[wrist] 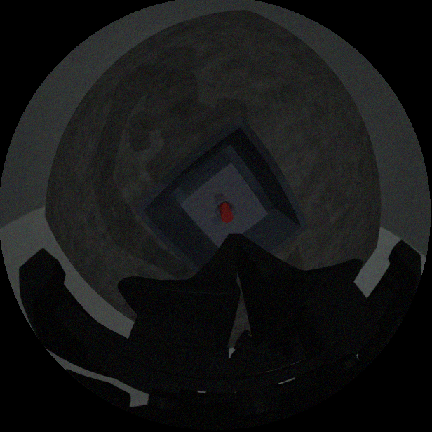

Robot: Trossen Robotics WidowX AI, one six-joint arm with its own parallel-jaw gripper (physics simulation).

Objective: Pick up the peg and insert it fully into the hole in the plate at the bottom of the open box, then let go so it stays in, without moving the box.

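Note:
A dark blue box [236, 143] and a pale plate [227, 185] can be seen in the scene, together with the gripper [233, 238].

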